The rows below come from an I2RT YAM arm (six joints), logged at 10 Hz.
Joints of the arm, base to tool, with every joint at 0 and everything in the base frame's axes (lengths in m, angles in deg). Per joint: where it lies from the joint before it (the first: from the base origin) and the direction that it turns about. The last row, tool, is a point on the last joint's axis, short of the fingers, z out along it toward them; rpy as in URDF.
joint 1: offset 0 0 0.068 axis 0 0 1
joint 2: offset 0.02 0.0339 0.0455 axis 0 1 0
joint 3: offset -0.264 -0.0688 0 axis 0 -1 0
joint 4: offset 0.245 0.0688 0.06 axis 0 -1 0
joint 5: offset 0.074 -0.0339 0.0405 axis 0 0 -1
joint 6: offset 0.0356 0 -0.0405 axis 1 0 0
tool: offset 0 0 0 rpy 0 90 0
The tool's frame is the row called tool.
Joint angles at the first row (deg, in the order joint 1, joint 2, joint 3, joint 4, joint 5, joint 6):
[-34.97 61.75 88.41 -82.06 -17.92 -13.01]
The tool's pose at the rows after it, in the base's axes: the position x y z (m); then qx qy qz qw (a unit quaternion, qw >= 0):
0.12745 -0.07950 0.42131 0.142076 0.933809 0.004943 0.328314
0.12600 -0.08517 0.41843 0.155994 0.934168 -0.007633 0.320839
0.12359 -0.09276 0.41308 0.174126 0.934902 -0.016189 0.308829
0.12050 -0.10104 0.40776 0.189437 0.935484 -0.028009 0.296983
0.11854 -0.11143 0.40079 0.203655 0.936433 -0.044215 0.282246
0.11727 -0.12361 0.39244 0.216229 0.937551 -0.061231 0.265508
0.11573 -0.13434 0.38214 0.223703 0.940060 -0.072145 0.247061
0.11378 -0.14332 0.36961 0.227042 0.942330 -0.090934 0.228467
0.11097 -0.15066 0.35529 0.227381 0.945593 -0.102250 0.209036
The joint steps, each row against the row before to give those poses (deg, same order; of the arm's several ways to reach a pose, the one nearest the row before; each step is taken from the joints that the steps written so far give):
[-0.96 0.21 0.17 0.33 0.91 -0.24]
[-1.82 0.16 -0.57 0.16 1.04 -0.58]
[-2.65 0.24 -1.04 -0.06 0.57 -0.88]
[-2.87 0.25 -1.06 0.14 0.72 -1.46]
[-2.86 0.54 -1.38 0.79 1.32 -1.74]
[-2.83 0.86 -1.56 1.29 1.54 -1.95]
[-2.41 0.76 -1.99 1.24 1.22 -2.09]
[-1.82 0.11 -2.96 2.31 2.16 -2.10]
[-1.74 -0.02 -3.31 2.10 1.56 -2.24]

